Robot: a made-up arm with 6 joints. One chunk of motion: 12 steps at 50 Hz.
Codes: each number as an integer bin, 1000 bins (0 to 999) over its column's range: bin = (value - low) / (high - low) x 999, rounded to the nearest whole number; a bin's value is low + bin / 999 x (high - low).
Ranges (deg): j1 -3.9..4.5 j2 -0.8..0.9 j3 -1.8..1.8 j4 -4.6..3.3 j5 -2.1..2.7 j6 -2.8..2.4
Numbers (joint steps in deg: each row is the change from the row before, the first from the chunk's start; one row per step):
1: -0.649 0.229 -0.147 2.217 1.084 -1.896
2: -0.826 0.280 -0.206 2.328 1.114 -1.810
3: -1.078 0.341 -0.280 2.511 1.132 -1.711
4: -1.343 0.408 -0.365 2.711 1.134 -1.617
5: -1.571 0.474 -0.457 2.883 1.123 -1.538
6: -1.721 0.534 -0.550 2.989 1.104 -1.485
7: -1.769 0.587 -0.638 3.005 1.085 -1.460
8: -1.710 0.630 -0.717 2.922 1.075 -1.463
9: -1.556 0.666 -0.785 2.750 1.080 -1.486
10: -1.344 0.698 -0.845 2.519 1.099 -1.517
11: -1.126 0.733 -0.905 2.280 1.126 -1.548
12: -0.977 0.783 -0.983 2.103 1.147 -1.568
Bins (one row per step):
1: 387 605 459 862 663 174
2: 366 635 442 876 669 190
3: 336 671 422 899 673 209
4: 304 710 398 925 673 227
5: 277 749 373 946 671 242
6: 259 784 347 960 667 253
7: 253 815 322 962 663 257
8: 260 840 301 951 661 257
9: 279 861 282 929 662 252
10: 304 880 265 900 666 246
11: 330 901 248 870 671 241
12: 348 930 227 848 676 237

